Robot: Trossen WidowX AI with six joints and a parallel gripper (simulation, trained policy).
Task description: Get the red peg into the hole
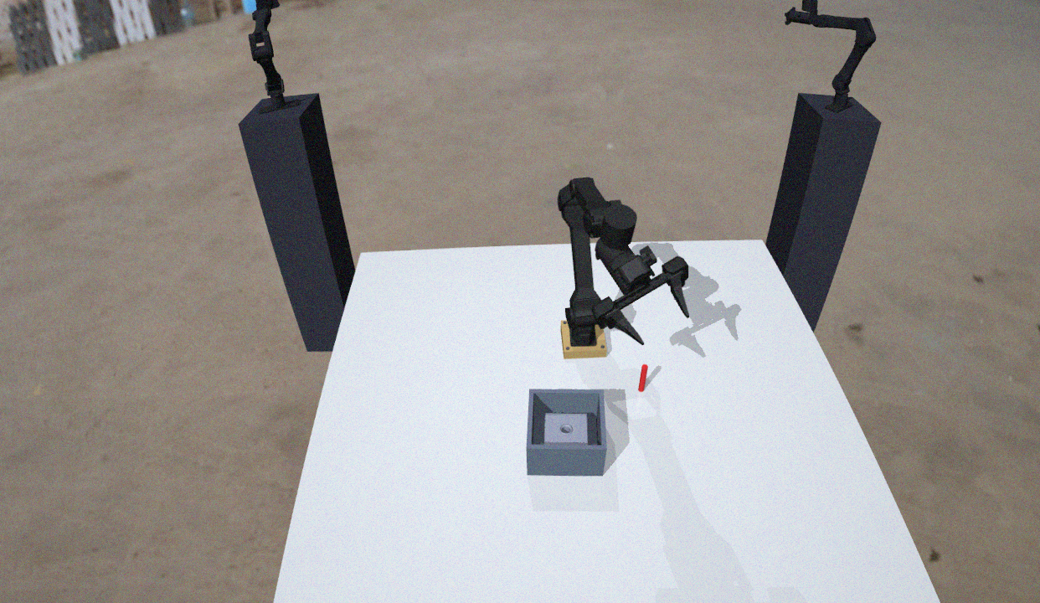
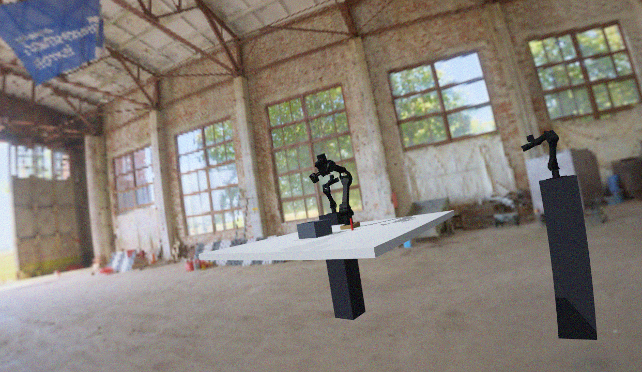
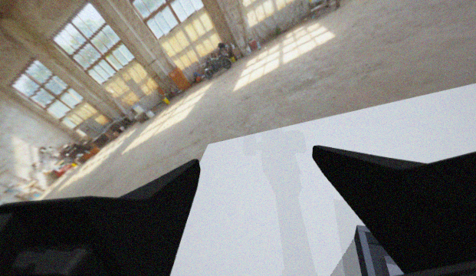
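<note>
The red peg is 20 cm behind my gripper tip, 3 cm to the left of it and 34 cm below it. From my gripper tip the other things lie so: light plate (4 cm behind, 16 cm to the right, 33 cm below); then grey box (4 cm behind, 16 cm to the right, 35 cm below).
</note>
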